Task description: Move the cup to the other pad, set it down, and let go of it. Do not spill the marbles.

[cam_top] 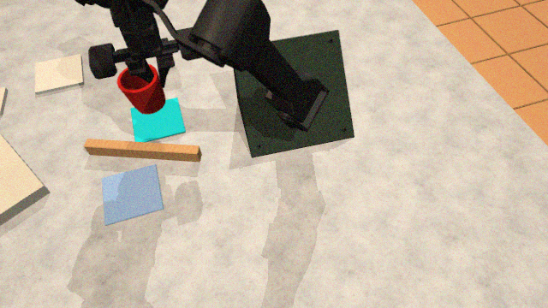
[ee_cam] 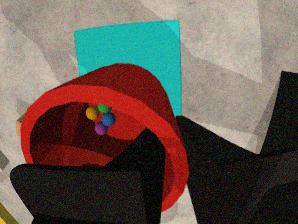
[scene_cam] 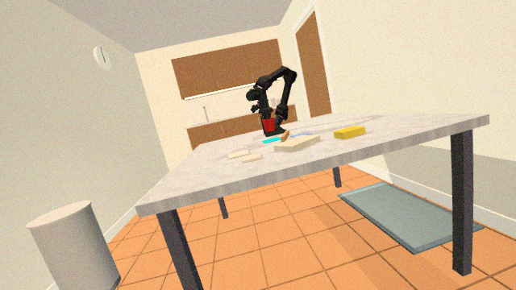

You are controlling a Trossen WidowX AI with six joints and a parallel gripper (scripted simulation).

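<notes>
Now: the cyan pad 100 mm below my gripper tip, 30 mm ahead of it and 10 mm to the right of it. Round my gripper tip: red cup 30 mm ahead; light blue pad 150 mm to the left, 110 mm ahead, 100 mm below; wooden bar 90 mm below, 70 mm to the left, 70 mm ahead.
</notes>
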